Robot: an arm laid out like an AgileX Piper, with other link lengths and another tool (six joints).
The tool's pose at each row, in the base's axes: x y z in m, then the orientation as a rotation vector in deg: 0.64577 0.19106 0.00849 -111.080 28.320 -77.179; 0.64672 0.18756 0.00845 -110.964 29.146 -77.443; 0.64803 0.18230 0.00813 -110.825 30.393 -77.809; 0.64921 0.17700 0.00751 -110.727 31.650 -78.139; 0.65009 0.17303 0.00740 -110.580 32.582 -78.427; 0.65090 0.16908 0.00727 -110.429 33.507 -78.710; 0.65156 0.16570 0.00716 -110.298 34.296 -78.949; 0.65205 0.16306 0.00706 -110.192 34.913 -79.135; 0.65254 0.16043 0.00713 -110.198 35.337 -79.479; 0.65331 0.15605 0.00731 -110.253 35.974 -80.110; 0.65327 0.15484 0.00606 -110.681 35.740 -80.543; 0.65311 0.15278 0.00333 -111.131 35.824 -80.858; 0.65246 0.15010 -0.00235 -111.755 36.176 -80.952; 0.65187 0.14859 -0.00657 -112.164 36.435 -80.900
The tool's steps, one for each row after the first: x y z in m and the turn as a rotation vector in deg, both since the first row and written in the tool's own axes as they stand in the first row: 0.00265 0.00246 -0.00029 -0.394 0.462 0.333; 0.00641 0.00634 -0.00079 -1.014 1.127 0.829; 0.00996 0.01046 -0.00136 -1.670 1.760 1.323; 0.01284 0.01329 -0.00187 -2.113 2.280 1.698; 0.01567 0.01611 -0.00242 -2.551 2.795 2.070; 0.01809 0.01851 -0.00293 -2.925 3.233 2.387; 0.01995 0.02040 -0.00334 -3.217 3.577 2.635; 0.02192 0.02216 -0.00379 -3.515 3.931 2.657; 0.02522 0.02504 -0.00459 -4.017 4.523 2.606; 0.02519 0.02677 -0.00478 -4.278 4.606 2.070; 0.02473 0.03015 -0.00507 -4.708 4.704 1.734; 0.02257 0.03607 -0.00543 -5.369 4.690 1.552; 0.02061 0.04014 -0.00563 -5.797 4.617 1.503
